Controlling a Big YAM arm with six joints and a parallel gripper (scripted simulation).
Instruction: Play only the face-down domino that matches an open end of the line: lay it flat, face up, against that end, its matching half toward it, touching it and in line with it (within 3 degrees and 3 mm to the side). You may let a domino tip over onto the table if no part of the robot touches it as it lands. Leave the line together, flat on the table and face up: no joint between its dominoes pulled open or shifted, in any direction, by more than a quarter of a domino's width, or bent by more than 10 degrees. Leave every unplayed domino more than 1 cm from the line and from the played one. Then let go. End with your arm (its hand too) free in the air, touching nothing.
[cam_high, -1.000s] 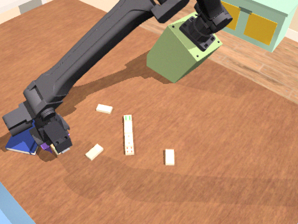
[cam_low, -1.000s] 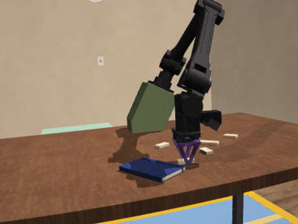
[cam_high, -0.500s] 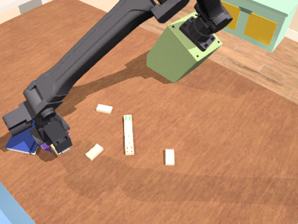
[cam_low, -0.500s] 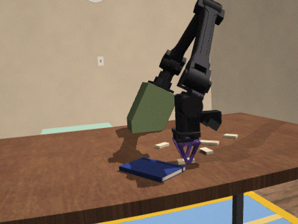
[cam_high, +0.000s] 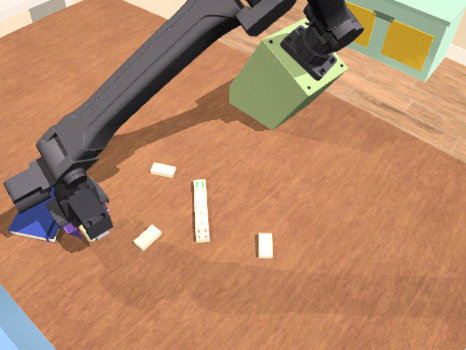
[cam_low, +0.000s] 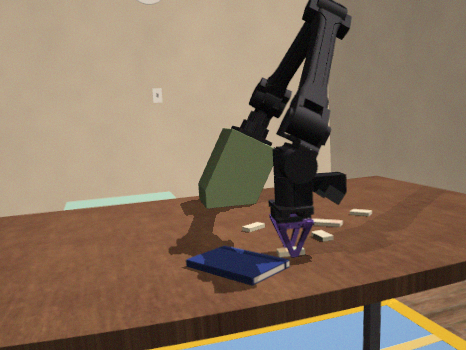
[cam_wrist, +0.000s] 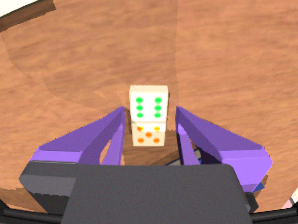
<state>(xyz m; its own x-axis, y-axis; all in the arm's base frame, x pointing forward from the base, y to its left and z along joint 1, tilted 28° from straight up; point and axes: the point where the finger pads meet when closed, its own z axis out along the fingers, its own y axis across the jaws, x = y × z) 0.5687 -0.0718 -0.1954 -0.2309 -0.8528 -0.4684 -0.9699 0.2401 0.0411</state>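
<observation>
Right now my hand is 120 mm to the left of the book and 10 mm short of it.
</observation>
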